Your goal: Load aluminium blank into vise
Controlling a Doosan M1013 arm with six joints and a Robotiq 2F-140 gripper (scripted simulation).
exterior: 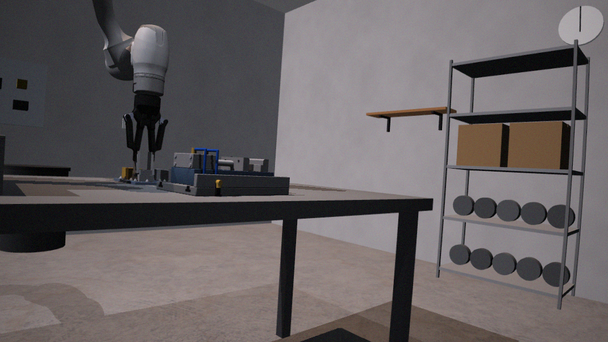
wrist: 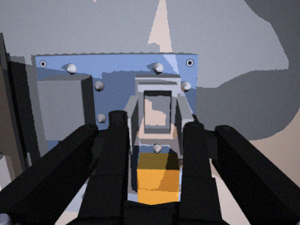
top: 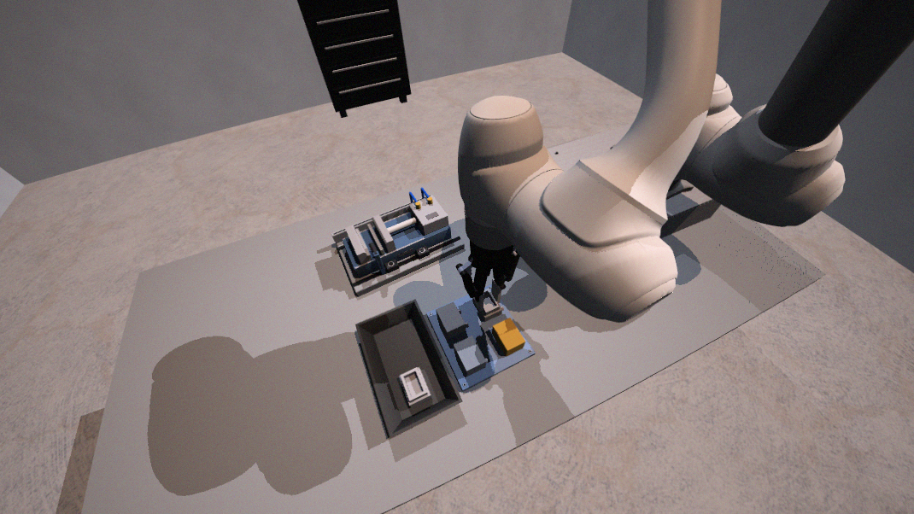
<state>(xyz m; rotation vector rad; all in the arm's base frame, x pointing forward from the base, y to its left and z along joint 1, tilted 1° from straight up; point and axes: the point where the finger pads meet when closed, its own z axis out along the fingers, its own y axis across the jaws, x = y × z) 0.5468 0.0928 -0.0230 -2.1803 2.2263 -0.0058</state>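
Right now my hand is 60 mm above the infeed plate, 50 mm short of it and 40 mm to the right of it. Round my hand: vise hose block 270 mm to the right, 20 mm ahead, 10 mm above; piston rod 270 mm to the right, 90 mm ahead, 10 mm above; brass blank 90 mm to the left, 40 mm below.
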